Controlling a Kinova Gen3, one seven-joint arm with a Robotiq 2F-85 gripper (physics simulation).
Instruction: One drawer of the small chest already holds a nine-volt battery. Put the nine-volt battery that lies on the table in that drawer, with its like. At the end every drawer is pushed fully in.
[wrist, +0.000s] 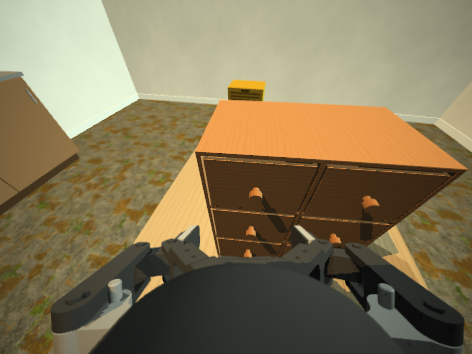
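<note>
The small chest (320, 131) has an orange top and dark drawer fronts in two columns. The top left drawer (230, 185), the top right drawer (345, 187) and the left drawer below (230, 222) look pushed in, each with an orange knob. The lowest drawers are partly hidden behind my gripper. My gripper (244, 235) is open and empty, in front of the chest's left column, with its fingertips apart. The nine-volt battery on the table does not show, and the inside of the drawers is hidden.
The wooden table (175, 210) shows to the left of the chest and a little at its right. A yellow box (246, 91) stands beyond the chest. A brown cabinet (30, 135) stands on the floor at the far left. Walls rise behind.
</note>
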